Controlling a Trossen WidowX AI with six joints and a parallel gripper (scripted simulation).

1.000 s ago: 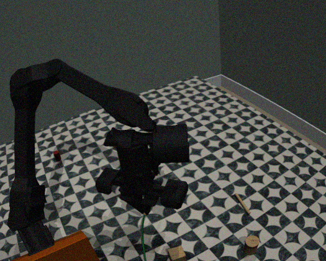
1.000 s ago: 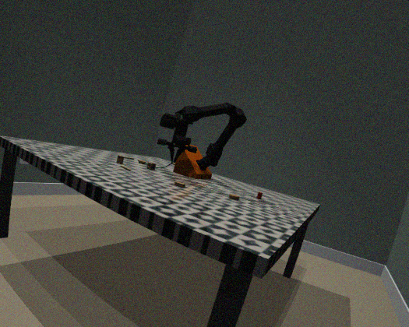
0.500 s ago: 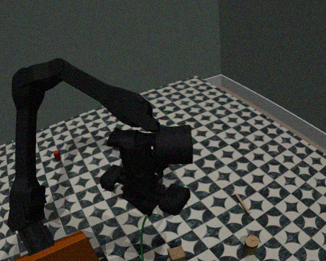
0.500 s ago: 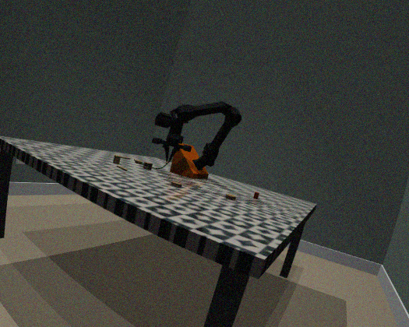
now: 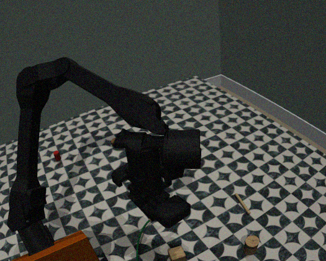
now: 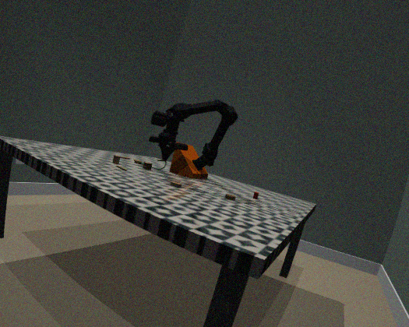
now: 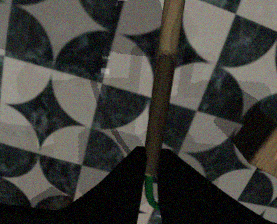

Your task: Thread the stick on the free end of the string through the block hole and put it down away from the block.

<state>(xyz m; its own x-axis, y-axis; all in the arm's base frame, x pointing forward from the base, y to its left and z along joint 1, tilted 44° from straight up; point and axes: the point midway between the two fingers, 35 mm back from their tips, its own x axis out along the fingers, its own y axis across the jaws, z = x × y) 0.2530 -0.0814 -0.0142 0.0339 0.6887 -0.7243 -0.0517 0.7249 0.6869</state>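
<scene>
Right now the tan wooden block is 90 mm to the right of my gripper tip, 50 mm below it and 10 mm behind it. From my gripper tip the other things lie so: round wooden button (230 mm to the right, 120 mm behind, 60 mm below); then wooden cylinder (190 mm to the right, 130 mm ahead, 40 mm below); then thin wooden stick (20 mm ahead).
</scene>
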